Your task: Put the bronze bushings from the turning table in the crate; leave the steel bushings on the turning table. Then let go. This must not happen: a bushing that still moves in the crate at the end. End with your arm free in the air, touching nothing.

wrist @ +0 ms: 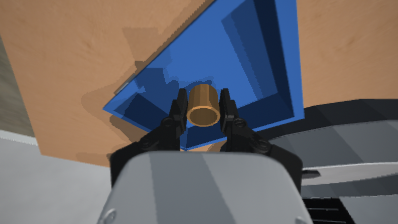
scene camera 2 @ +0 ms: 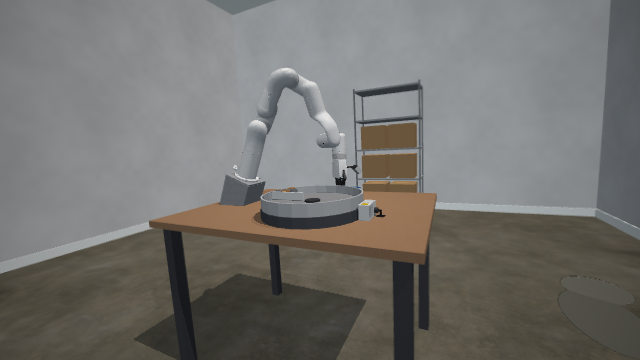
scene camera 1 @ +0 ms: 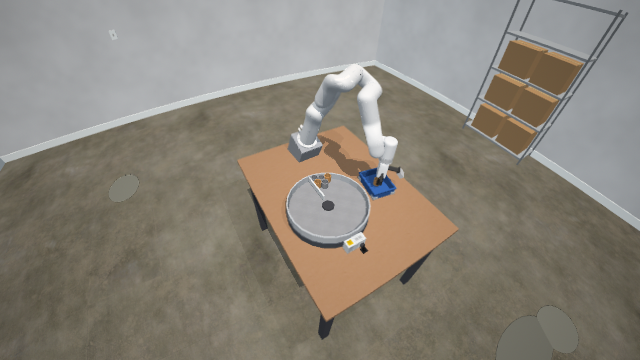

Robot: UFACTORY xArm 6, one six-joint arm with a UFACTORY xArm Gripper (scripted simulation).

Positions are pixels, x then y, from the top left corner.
Labels:
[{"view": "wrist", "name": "gripper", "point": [203,97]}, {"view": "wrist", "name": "bronze bushing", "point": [203,110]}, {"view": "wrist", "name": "blue crate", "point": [257,57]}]

